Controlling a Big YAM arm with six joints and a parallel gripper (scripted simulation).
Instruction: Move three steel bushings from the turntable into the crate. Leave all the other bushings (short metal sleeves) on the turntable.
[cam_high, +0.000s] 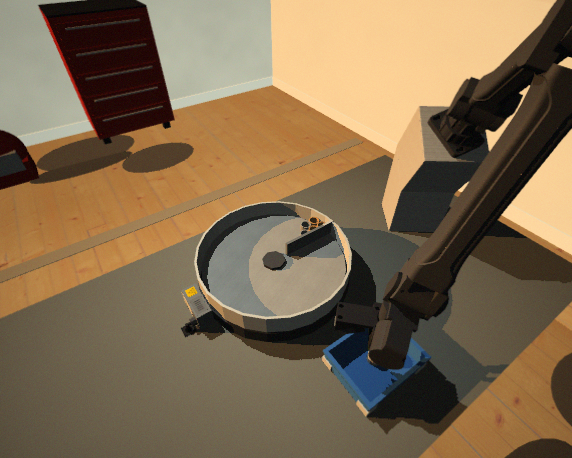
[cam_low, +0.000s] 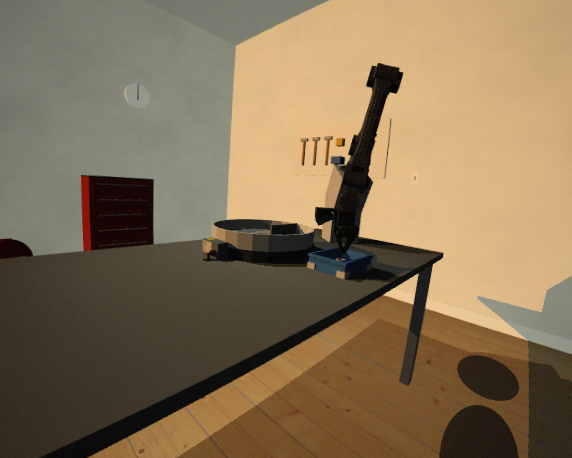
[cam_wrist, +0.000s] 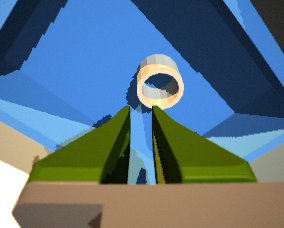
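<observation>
Now: the blue crate 10 mm to the right of my hand and 40 mm below it. The rest, counted from my hand: round turntable (120 mm ahead, 340 mm to the right, 10 mm below).
</observation>
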